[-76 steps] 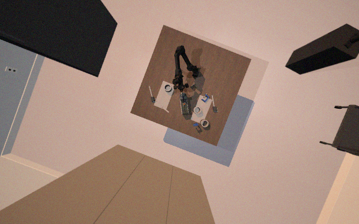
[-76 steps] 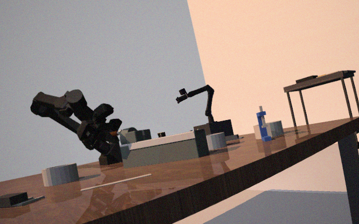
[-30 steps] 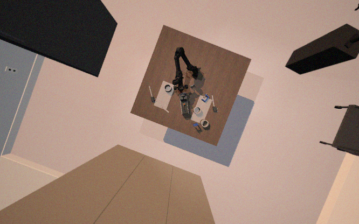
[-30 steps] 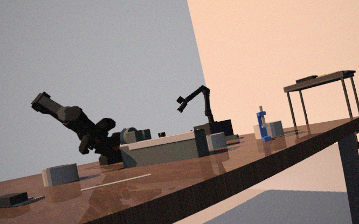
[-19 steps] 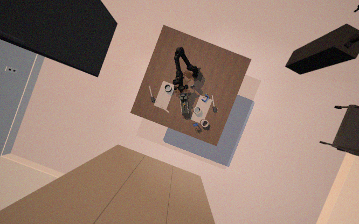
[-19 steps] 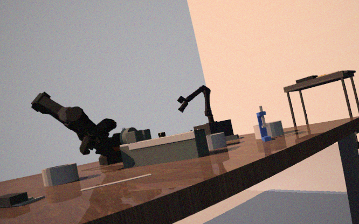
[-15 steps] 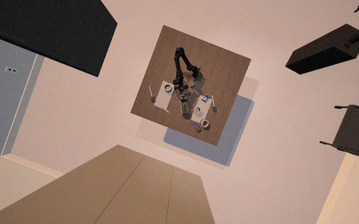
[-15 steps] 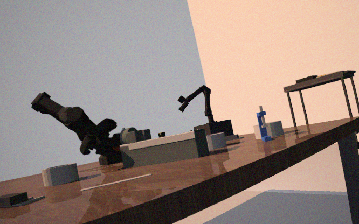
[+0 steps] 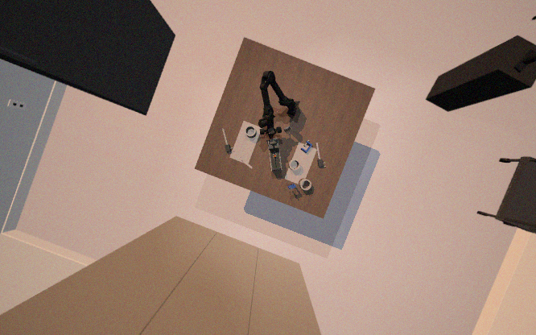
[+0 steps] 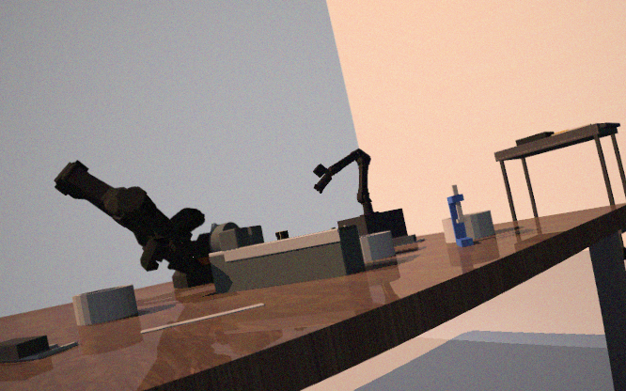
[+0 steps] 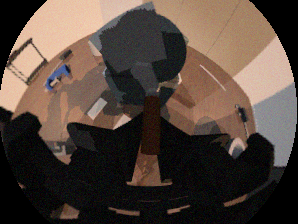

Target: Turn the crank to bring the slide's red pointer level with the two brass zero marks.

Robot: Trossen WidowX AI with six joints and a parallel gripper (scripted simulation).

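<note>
Now: the red pointer 120 mm ahead of my gripper tip, 100 mm to the left of it and 50 mm above it. From my gripper tip the other things lie so: crank handle: 30 mm above, 10 mm to the right, 10 mm behind; thin white rod: 310 mm ahead, 100 mm to the right, 30 mm below.
</note>
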